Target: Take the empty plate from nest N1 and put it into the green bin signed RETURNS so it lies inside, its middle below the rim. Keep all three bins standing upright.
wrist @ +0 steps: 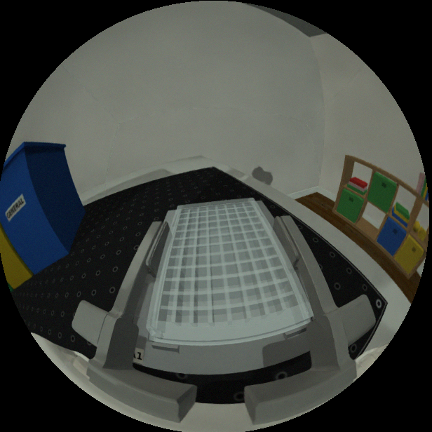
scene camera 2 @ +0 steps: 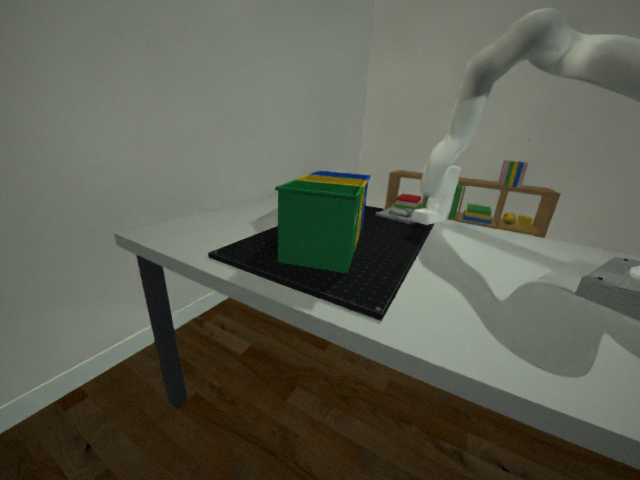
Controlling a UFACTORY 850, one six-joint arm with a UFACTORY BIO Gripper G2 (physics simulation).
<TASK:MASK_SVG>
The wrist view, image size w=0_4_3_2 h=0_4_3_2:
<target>my gripper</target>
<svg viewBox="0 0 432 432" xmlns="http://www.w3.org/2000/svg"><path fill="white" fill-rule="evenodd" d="M389 344L388 342L369 349L354 360L350 358L348 346L374 326L375 317L367 295L362 294L343 306L335 305L323 273L290 215L276 216L272 229L293 268L299 270L313 311L314 320L306 325L311 367L283 379L244 386L244 403L197 403L196 385L155 377L133 367L139 330L138 326L132 323L147 274L156 277L170 229L167 221L151 222L109 312L86 300L79 302L72 320L72 328L97 347L93 358L89 359L82 353L66 349L30 332L48 358L74 384L96 400L133 419L184 432L251 431L298 417L346 389L372 365Z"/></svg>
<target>clear plate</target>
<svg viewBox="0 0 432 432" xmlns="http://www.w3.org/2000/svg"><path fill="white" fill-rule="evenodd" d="M253 197L177 205L151 294L145 327L149 332L149 340L189 346L237 344L278 335L310 322L309 318L313 316L313 311L295 269L274 230Z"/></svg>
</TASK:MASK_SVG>
